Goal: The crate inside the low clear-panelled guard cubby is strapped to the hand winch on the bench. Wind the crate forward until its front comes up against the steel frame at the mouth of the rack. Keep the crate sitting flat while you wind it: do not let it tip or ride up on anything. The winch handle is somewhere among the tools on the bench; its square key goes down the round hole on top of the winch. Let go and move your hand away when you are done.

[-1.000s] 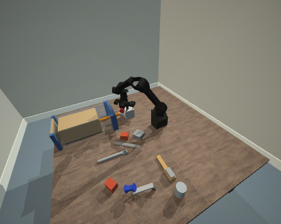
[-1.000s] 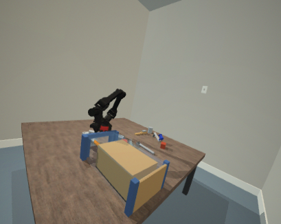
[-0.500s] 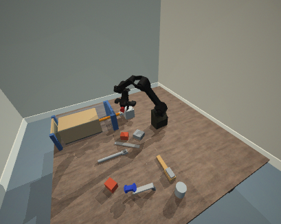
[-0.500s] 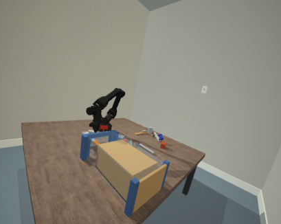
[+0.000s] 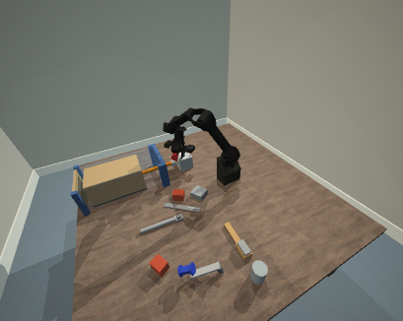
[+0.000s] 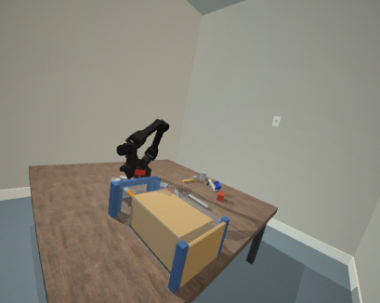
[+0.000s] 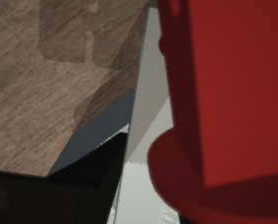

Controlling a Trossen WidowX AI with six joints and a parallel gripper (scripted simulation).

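Now: gripper tip 40 mm below the red handle knob, 40 mm short of it and 30 mm to the right of it. The rest, counted from my gripper tip: blue frame 120 mm ahead, 50 mm to the right; red-gripped winch handle 10 mm to the left, 10 mm ahead, 10 mm above; grey winch 70 mm below, 60 mm behind, 30 mm to the right.
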